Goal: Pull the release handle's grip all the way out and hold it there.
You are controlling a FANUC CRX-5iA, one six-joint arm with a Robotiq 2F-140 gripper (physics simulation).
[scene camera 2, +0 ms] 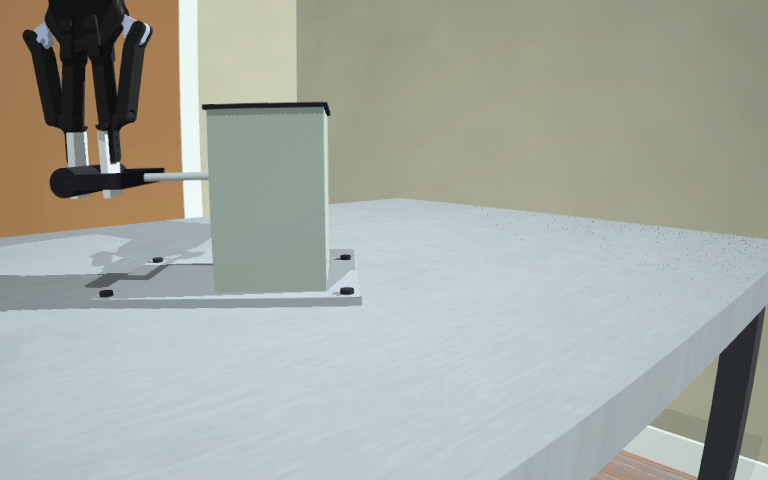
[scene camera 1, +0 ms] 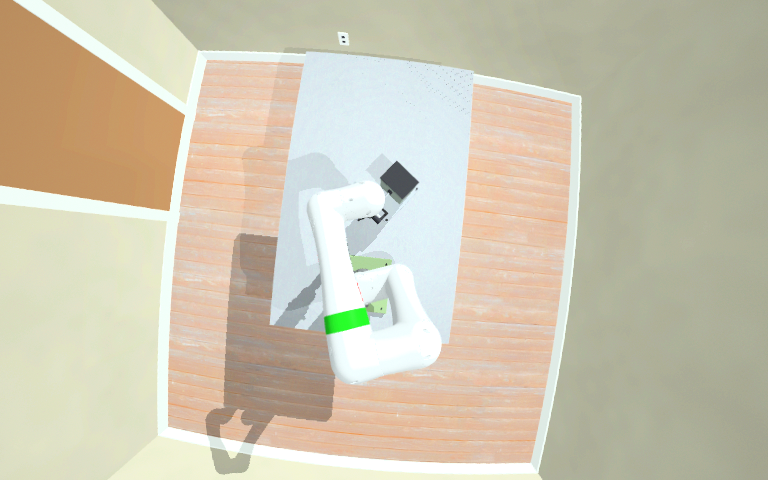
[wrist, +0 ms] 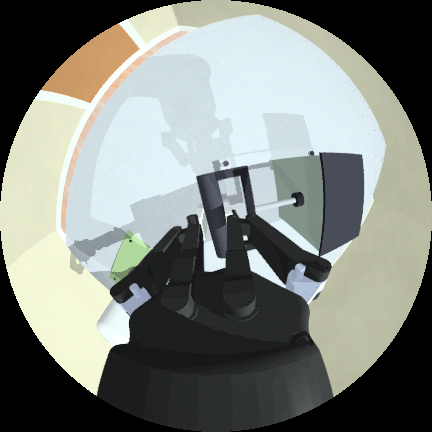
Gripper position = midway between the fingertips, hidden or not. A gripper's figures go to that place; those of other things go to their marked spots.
Scene:
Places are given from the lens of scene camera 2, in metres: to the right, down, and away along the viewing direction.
my gripper (scene camera 2: pixel 97 196): -0.29, -0.04, 0.52
bolted base plate (scene camera 2: pixel 176 283): -0.20, 0.04, 0.51

